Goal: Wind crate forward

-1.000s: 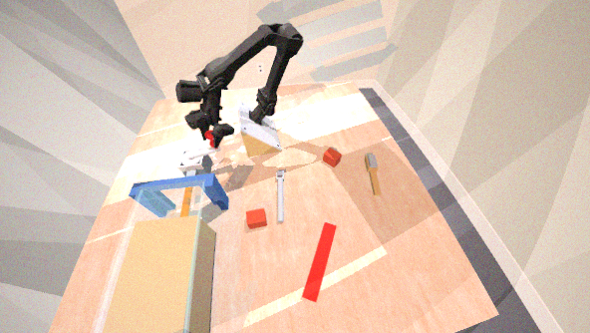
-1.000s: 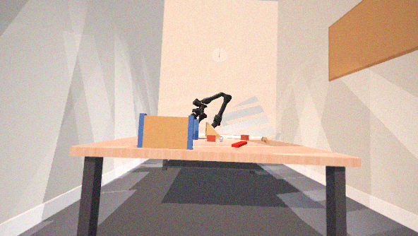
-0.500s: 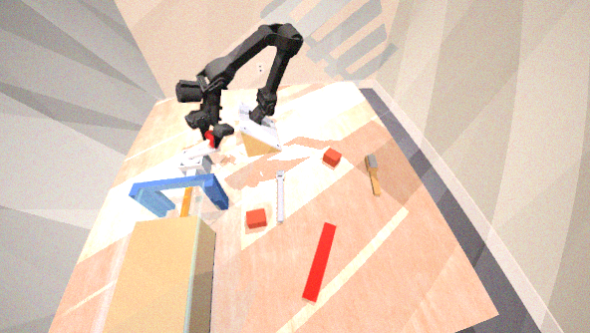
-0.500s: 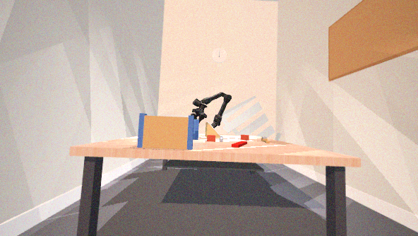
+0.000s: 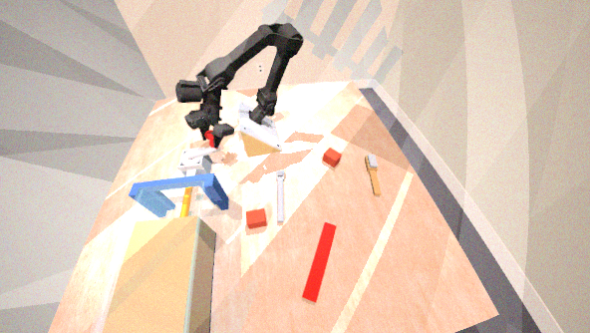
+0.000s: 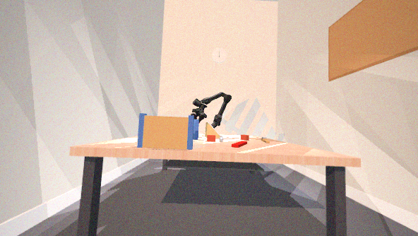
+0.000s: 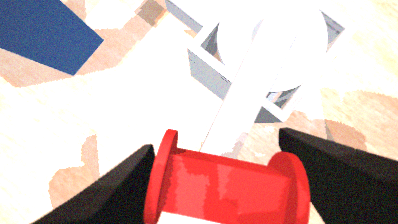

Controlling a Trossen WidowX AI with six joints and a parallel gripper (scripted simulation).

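Right now the red grip is 10 mm to the left of my gripper tip and 10 mm behind it. From my gripper tip the other things lie so: blue steel frame: 160 mm ahead, 100 mm to the right, 30 mm below; then grey winch: 100 mm below, 90 mm to the right, 10 mm behind; then grey crank arm: 30 mm below, 20 mm to the right.
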